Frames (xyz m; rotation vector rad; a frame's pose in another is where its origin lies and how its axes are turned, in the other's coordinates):
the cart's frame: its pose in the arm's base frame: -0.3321 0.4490 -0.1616 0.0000 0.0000 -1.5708
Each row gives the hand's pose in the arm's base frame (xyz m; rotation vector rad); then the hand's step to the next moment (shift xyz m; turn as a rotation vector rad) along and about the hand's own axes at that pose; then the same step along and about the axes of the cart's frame.
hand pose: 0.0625 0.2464 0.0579 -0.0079 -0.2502 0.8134
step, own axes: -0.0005 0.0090 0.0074 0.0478 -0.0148 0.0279
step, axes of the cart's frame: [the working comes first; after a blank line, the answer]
step, axes of the arm's base frame: -0.0084 0.0052 0.0061 0.0359 0.0217 0.0390

-0.0052 -0.0084 0.0061 -0.0217 0.0359 0.0390
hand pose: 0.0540 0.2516 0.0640 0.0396 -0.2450 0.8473
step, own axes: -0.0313 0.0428 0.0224 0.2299 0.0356 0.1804
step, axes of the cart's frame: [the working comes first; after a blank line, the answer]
step, axes of the arm's base frame: -0.0563 0.0024 0.0119 0.0837 0.1692 0.2259

-0.0024 -0.0563 0.0119 -0.1692 0.0837 0.2259
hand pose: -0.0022 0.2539 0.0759 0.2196 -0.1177 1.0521
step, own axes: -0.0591 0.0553 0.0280 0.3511 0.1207 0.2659
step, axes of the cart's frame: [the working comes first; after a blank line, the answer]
step, axes of the arm's base frame: -0.0770 -0.0303 0.0222 0.0700 0.2923 0.3438

0.0303 -0.0770 0.0222 -0.2923 0.0700 0.3438
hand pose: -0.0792 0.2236 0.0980 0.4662 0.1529 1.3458
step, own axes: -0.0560 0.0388 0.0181 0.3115 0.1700 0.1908
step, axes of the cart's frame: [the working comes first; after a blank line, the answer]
step, axes of the arm's base frame: -0.0411 -0.0523 0.0233 -0.0112 0.2793 0.2902

0.0523 -0.0411 0.0233 -0.2793 -0.0112 0.2902
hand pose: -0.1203 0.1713 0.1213 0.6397 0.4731 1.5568
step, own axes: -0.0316 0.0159 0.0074 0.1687 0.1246 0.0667
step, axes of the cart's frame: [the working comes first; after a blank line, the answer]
step, axes of the arm's base frame: -0.0067 -0.0334 0.0121 -0.0546 0.1511 0.1504

0.0334 -0.0067 0.0121 -0.1511 -0.0546 0.1504
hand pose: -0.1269 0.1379 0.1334 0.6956 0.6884 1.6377
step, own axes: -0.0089 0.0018 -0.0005 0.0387 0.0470 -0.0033
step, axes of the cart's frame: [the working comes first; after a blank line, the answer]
step, axes of the arm's base frame: -0.0002 -0.0091 0.0004 -0.0383 0.0305 0.0363

0.0091 -0.0002 0.0004 -0.0305 -0.0383 0.0363
